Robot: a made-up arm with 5 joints.
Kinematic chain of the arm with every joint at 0, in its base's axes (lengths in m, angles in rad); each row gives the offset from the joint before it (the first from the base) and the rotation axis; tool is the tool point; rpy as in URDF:
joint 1: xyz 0 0 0.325 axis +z
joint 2: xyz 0 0 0 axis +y
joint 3: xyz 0.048 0 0.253 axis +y
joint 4: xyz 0.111 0 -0.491 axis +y
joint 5: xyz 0.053 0 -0.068 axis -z
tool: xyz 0 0 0 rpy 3.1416 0 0
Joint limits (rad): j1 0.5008..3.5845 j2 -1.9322..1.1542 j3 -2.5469..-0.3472 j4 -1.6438..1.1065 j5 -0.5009..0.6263
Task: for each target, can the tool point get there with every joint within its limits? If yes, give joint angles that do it. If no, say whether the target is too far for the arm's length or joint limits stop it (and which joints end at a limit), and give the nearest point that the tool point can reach.
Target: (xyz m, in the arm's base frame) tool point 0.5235 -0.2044 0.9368
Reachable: yes | joints 2.7694 -1.1555 -2.3449 0.0003 0.3162
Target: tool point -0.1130 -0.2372 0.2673
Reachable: no: joint limits stop it (at a limit: joint 1, joint 3, joint 4) | nearest point -0.3236 -0.1535 0.2236 | short by 0.231 m
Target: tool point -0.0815 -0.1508 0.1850
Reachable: no: joint limits stop it (at a limit: joint 1, joint 3, joint 4) | nearest point -0.2363 -0.1121 0.0602 | short by 0.203 m
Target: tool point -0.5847 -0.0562 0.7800
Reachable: yes | joints 3.2374 0.3382 -1.9873 -1.0965 -0.2163
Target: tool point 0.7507 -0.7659 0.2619
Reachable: no: too far | nearest point 0.5901 -0.6020 0.2794 | short by 0.230 m
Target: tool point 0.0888 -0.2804 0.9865
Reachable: yes | joints 1.8776 -1.1775 -1.7304 -0.9454 0.0134
